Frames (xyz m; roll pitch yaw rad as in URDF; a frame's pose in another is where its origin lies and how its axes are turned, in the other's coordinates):
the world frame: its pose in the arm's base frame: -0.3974 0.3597 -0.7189 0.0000 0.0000 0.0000
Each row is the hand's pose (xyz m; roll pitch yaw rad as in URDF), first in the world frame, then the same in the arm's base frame.
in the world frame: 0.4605 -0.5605 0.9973 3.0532 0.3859 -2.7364
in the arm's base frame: 0.0631 -0.2008 0.2784 3.0532 0.3859 -2.7364
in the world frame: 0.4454 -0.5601 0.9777 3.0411 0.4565 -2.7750
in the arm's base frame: 0.0480 -0.2004 0.2588 3.0411 0.4565 -2.7750
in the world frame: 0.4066 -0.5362 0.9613 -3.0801 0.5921 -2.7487
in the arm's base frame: 0.0092 -0.1765 0.2424 -3.0801 0.5921 -2.7487
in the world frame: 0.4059 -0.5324 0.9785 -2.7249 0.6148 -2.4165
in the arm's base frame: 0.0085 -0.1727 0.2596 -2.7249 0.6148 -2.4165
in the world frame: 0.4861 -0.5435 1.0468 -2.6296 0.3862 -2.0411
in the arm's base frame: 0.0887 -0.1838 0.3279 -2.6296 0.3862 -2.0411
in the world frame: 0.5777 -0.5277 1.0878 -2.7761 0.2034 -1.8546
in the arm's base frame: 0.1803 -0.1680 0.3689 -2.7761 0.2034 -1.8546
